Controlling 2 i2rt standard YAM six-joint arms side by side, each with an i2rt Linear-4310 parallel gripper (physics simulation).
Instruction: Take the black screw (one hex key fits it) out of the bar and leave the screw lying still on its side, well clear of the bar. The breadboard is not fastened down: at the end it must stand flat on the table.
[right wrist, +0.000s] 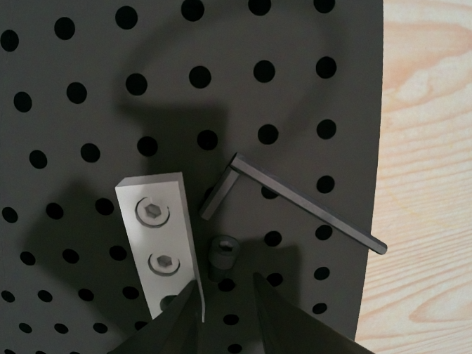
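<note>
The black screw (223,254) lies on its side on the breadboard (295,105), a small gap to the right of the light bar (137,240). Its socket head points toward the top of the view. A dark empty hole shows at the bar's lower end, partly hidden by a finger. The hex key (310,204) lies above and right of the screw, its short arm toward the bar and its long arm reaching over the board's edge. My right gripper (226,286) is open, its fingertips on either side of the screw's shaft end as seen from here; their height is unclear. My left gripper does not show.
Two silver screws (153,211) (165,262) sit in the bar. The breadboard's right edge runs down the right side of the view, with the wooden table (425,175) beyond it. Shadows fall across the board.
</note>
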